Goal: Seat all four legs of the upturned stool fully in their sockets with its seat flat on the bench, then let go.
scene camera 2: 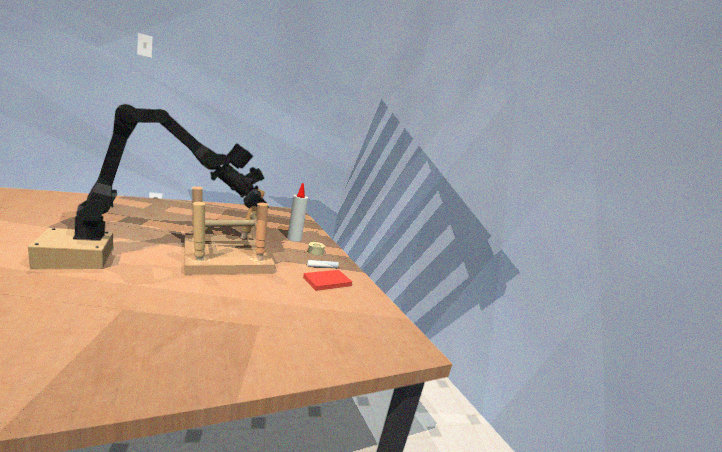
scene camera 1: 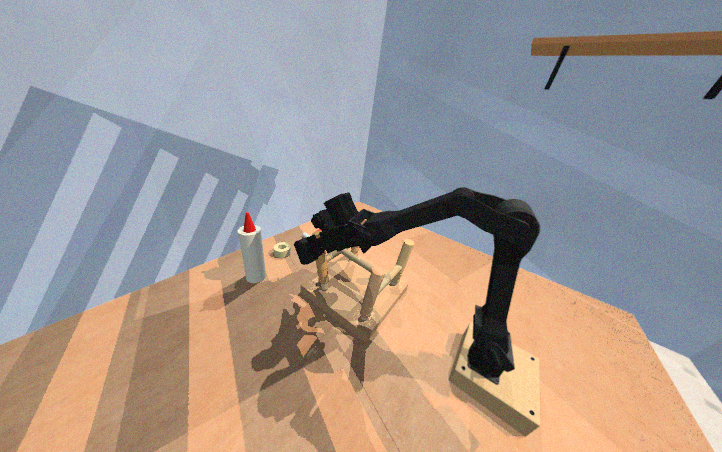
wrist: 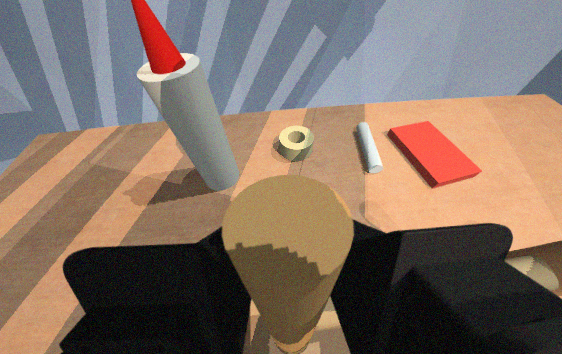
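Where they show: arm's base, origin of the base link: (scene camera 2: 88, 236) (scene camera 1: 484, 363).
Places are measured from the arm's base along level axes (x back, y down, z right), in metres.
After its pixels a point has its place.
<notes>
The upturned stool's seat (scene camera 1: 341, 321) @[x -0.345, y 0.045, z -0.105 m] (scene camera 2: 229, 270) @[x -0.376, y 0.041, z 0.156 m] looks flat on the bench. My gripper (scene camera 1: 318, 249) @[x -0.524, y -0.106, z -0.060 m] (scene camera 2: 256, 203) @[x -0.524, y -0.106, z -0.060 m] (wrist: 282, 207) @[x -0.524, y -0.106, z -0.060 m] is shut on the upper end of one leg (scene camera 1: 322, 274) @[x -0.454, y -0.042, z -0.074 m] (wrist: 288, 215) @[x -0.493, y -0.163, z -0.060 m], at the stool's corner far from the arm base. This leg is about upright, its lower end at its socket; how deep it sits I cannot tell. Three other legs stand at their corners: one near-side leg (scene camera 1: 371, 293) @[x -0.285, y -0.090, z -0.080 m], one arm-side leg (scene camera 1: 404, 258) @[x -0.279, y -0.100, z 0.101 m] (scene camera 2: 198, 229) @[x -0.284, y -0.079, z 0.131 m], and one leg (scene camera 2: 261, 229) @[x -0.464, y -0.087, z 0.133 m] mostly hidden behind the gripper in scene camera 1. Rungs (scene camera 1: 358, 261) @[x -0.391, y -0.073, z 0.018 m] (scene camera 2: 229, 222) @[x -0.382, y -0.072, z 0.036 m] run between legs.
A grey-white bottle with red tip (scene camera 1: 253, 258) @[x -0.650, y -0.046, z -0.168 m] (scene camera 2: 297, 218) @[x -0.666, y -0.046, z -0.125 m] (wrist: 195, 120) @[x -0.649, y -0.084, z -0.141 m] stands beyond the stool. Near it lie a pale ring (scene camera 1: 274, 250) @[x -0.725, y 0.027, z -0.047 m] (scene camera 2: 315, 251) @[x -0.708, y 0.039, z 0.013 m] (wrist: 296, 154) @[x -0.691, y 0.036, z -0.019 m], a white rod (scene camera 2: 322, 263) @[x -0.694, y 0.037, z 0.126 m] (wrist: 370, 147) @[x -0.686, y 0.033, z 0.112 m] and a red block (scene camera 2: 327, 279) @[x -0.666, y 0.038, z 0.244 m] (wrist: 434, 152) @[x -0.664, y 0.038, z 0.225 m]. The bench edge runs behind them.
</notes>
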